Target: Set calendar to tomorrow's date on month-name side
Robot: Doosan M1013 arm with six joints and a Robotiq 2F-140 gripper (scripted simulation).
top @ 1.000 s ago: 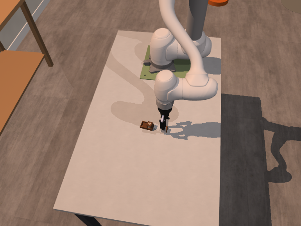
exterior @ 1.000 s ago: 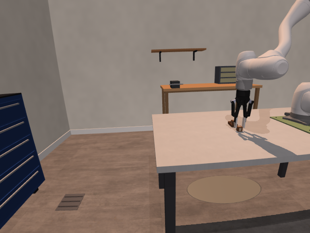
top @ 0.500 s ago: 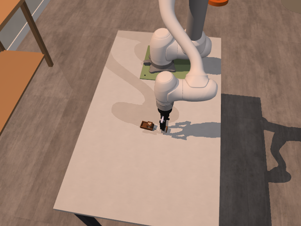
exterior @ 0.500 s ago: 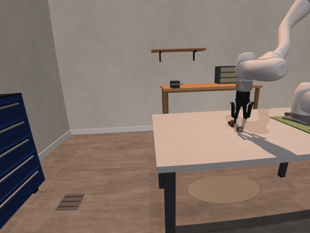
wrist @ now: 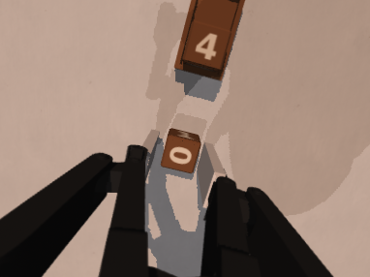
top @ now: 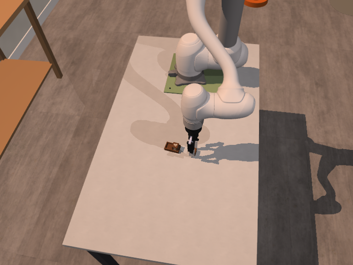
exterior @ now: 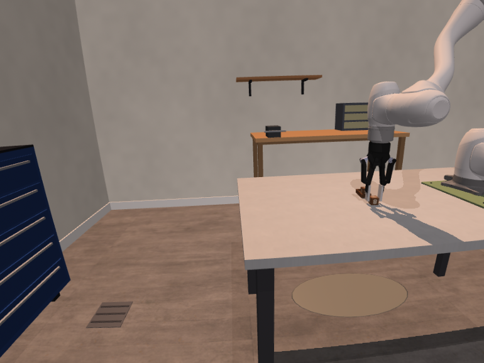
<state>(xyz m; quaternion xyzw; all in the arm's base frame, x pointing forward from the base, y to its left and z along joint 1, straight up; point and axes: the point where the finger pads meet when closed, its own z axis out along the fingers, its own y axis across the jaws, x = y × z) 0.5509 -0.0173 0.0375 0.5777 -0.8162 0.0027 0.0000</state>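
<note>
Right now my hand is 3 cm above the brown digit cube. The rest, counted from my hand: tray (4 cm behind, 10 cm to the right, 4 cm below).
</note>
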